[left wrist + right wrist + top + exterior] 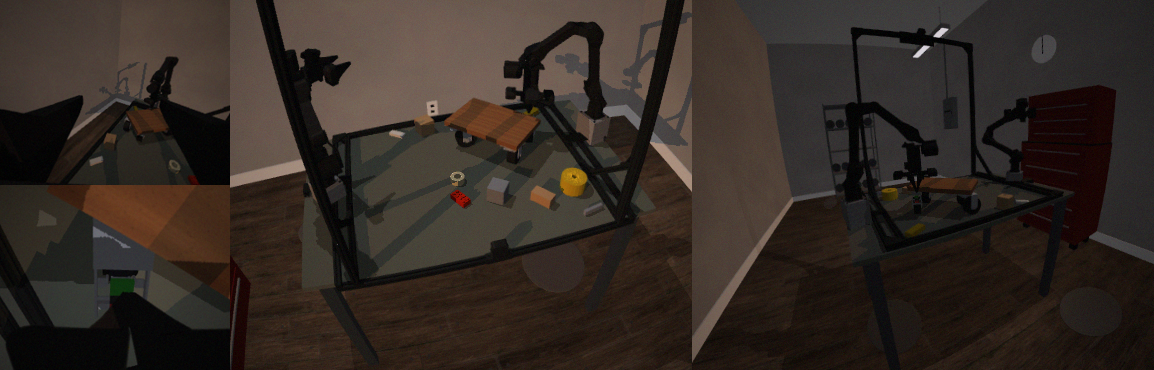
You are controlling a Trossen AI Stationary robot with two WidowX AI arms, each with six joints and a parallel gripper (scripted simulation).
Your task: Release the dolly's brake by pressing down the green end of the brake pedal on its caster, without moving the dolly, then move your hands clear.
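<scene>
Now: right hand 1 cm short of the brake pedal, 1 cm to the left of it and 6 cm above it. Also, from my right hand: grey cube 28 cm behind, 24 cm to the left, 12 cm below; then tan cube 17 cm ahead, 38 cm to the left, 12 cm below; then yellow cylinder 33 cm behind, 2 cm to the right, 12 cm below.
</scene>
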